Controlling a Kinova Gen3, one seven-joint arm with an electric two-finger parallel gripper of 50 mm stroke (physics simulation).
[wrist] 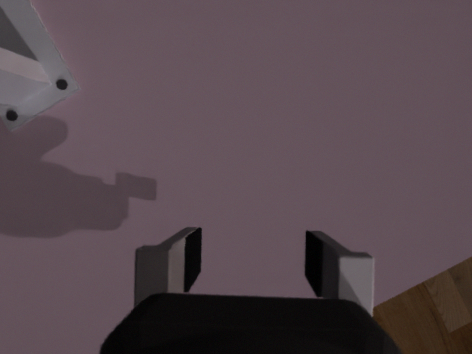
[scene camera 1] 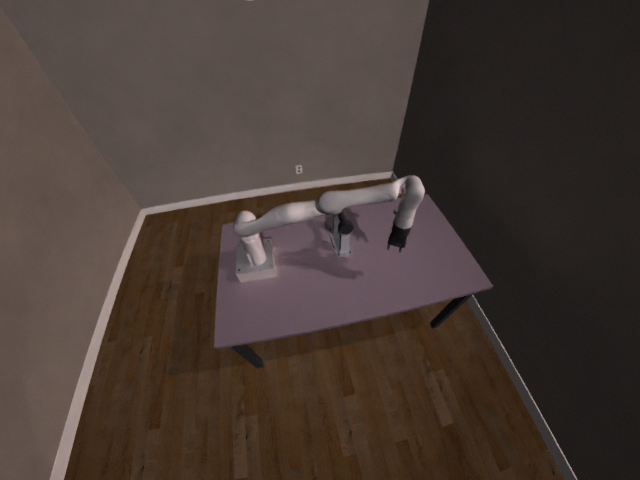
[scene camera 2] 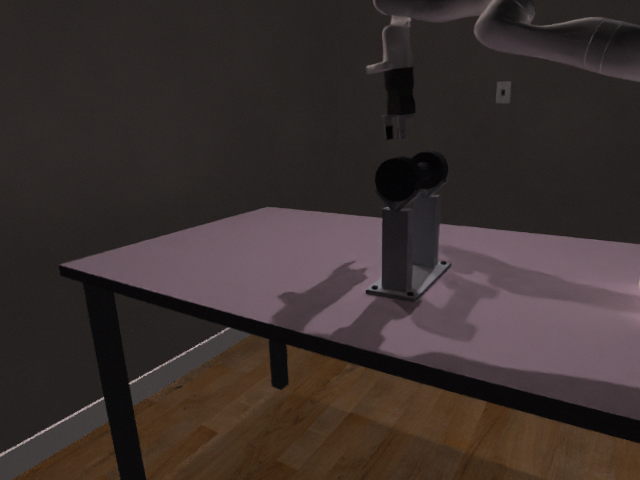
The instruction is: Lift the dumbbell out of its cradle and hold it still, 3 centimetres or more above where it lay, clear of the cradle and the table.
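Pixels of known places: gripper, fingertip midpoint: (wrist: 252, 251) (scene camera 1: 394, 249) (scene camera 2: 395, 139); arm's base at its link origin: (scene camera 1: 257, 258).
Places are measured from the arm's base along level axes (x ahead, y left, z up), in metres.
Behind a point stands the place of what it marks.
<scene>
The black dumbbell (scene camera 1: 345, 227) {x 0.482, y -0.089, z 0.141 m} (scene camera 2: 397, 178) {x 0.518, y 0.106, z 0.126 m} lies level in the top of its grey cradle (scene camera 1: 344, 245) {x 0.488, y -0.087, z -0.017 m} (scene camera 2: 397, 248) {x 0.516, y 0.104, z -0.004 m}, one round head at each end. In scene camera 1 the arm hides part of it. The dumbbell does not show in the wrist view, where a corner of the cradle's base plate (wrist: 36, 100) {x 0.488, y -0.094, z -0.087 m} shows at the upper left. My gripper (scene camera 1: 394, 249) {x 0.619, y -0.330, z 0.174 m} (scene camera 2: 395, 137) {x 0.619, y -0.330, z 0.174 m} (wrist: 252, 251) {x 0.619, y -0.330, z 0.174 m} is open and empty, pointing down. It hangs above the table, to the right of the cradle in scene camera 1 and higher than the dumbbell in scene camera 2.
The cradle's two uprights stand on a bolted plate on the mauve table (scene camera 1: 310, 310) {x 0.176, y -0.353, z -0.095 m} (scene camera 2: 206, 258) {x 1.014, y 0.016, z -0.095 m} (wrist: 300, 100) {x 0.728, y -0.290, z -0.095 m}. The arm's base block (scene camera 1: 256, 273) {x -0.031, y -0.073, z -0.030 m} is at the table's left in scene camera 1. The arm's links (scene camera 1: 361, 196) {x 0.441, y -0.254, z 0.493 m} pass over the cradle. Shadows lie across the table.
</scene>
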